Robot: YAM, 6 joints.
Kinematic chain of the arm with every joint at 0, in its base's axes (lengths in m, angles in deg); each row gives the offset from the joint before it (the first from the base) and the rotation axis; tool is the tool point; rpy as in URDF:
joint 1: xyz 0 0 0.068 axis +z
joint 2: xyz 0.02 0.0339 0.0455 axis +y
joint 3: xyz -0.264 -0.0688 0 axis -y
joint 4: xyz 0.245 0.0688 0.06 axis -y
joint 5: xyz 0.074 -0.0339 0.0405 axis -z
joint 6: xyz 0.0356 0 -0.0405 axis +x
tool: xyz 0 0 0 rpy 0 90 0
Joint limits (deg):
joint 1: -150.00..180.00
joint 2: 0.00..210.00
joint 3: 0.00..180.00
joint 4: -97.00..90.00
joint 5: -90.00..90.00
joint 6: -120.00..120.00
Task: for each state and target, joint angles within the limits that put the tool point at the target. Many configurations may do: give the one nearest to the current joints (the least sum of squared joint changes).
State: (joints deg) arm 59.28 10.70 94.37 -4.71 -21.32 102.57
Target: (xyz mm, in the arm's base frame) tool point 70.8 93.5 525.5
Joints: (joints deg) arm 47.68 46.55 77.50 -7.54 -17.31 102.57
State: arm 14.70 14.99 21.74 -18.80 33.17 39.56
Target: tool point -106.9 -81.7 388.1
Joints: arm 25.54 0.00 72.00 -58.17 50.88 39.56
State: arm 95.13 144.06 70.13 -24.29 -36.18 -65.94
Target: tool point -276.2 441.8 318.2
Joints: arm 119.79 124.61 114.67 -6.59 -34.64 -65.94
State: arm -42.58 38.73 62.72 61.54 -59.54 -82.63
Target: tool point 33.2 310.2 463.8
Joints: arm -90.38 9.20 84.90 66.58 -60.97 -82.63
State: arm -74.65 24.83 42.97 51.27 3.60 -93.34
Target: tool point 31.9 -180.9 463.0
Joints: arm -79.19 53.59 52.87 47.75 4.17 -93.34
